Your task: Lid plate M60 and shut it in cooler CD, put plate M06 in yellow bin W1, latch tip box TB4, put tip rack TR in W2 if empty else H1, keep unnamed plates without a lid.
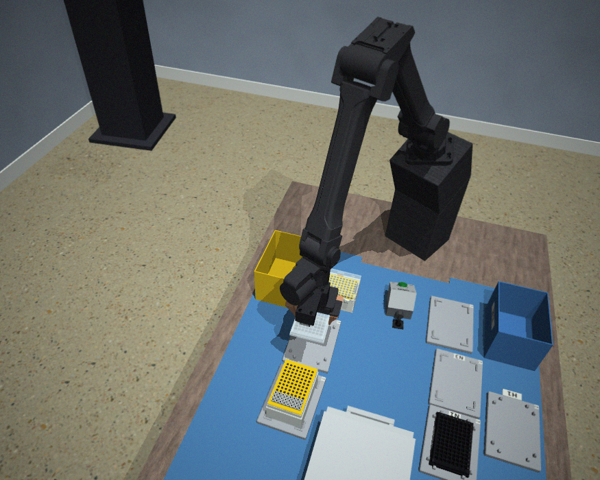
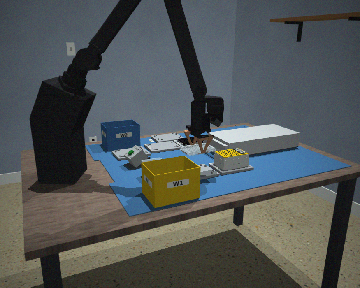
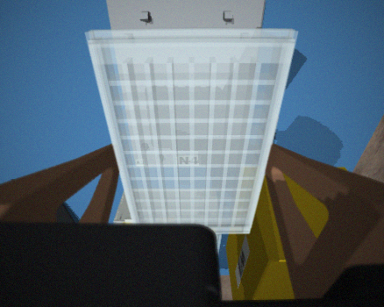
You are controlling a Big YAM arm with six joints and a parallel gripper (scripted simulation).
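The yellow bin W1 is 200 mm behind my hand, 110 mm to the right of it and 80 mm below it. From my hand the other things lie so: clear assay plate M06 (right at my hand); then tip rack TR (160 mm ahead, 20 mm to the right, 60 mm below); then nest N4 (110 mm below).
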